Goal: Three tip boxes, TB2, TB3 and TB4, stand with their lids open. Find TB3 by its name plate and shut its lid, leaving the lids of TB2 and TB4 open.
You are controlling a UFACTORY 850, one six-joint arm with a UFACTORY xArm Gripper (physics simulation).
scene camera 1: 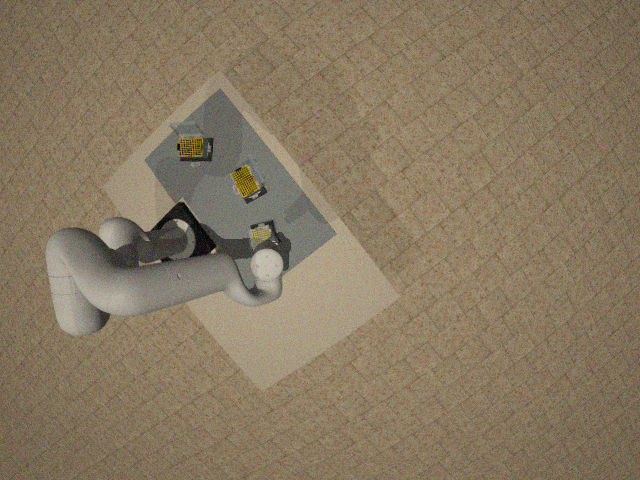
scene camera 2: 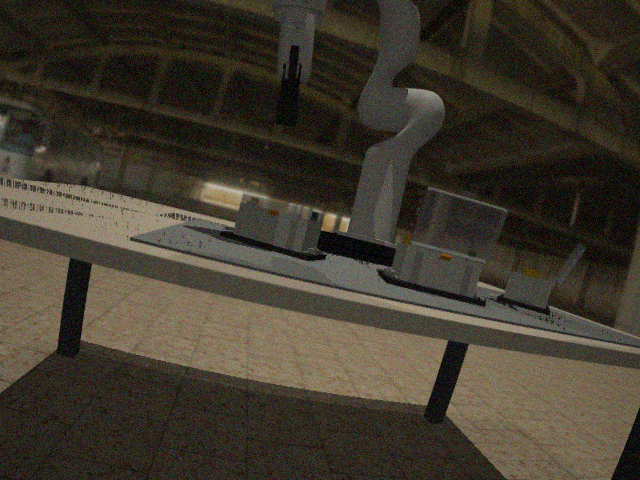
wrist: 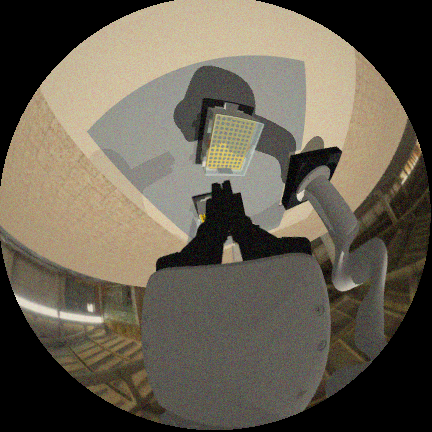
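Note:
The tip box nearest my gripper (scene camera 1: 262, 232) (scene camera 2: 268, 227) (wrist: 223, 192) has its clear lid down over the yellow rack; no raised lid shows on it. The middle tip box (scene camera 1: 245, 181) (scene camera 2: 436, 269) has its clear lid (scene camera 1: 256, 171) (scene camera 2: 461, 222) standing open. The far tip box (scene camera 1: 190, 147) (scene camera 2: 528, 289) also has its lid (scene camera 1: 188, 128) (scene camera 2: 570, 264) open and tilted back. The name plates are too small to read. My gripper (scene camera 2: 286, 122) (wrist: 223, 192) is shut and empty, well above the nearest box and apart from it. The arm hides it in scene camera 1.
The boxes stand on a blue-grey mat (scene camera 1: 227, 214) (wrist: 280, 85) on a pale table (scene camera 1: 320, 310) (scene camera 2: 206, 279). The arm's black base plate (scene camera 1: 205, 238) (wrist: 293, 187) is beside the mat. The arm (scene camera 1: 175, 281) (scene camera 2: 403, 113) reaches from it towards the nearest box.

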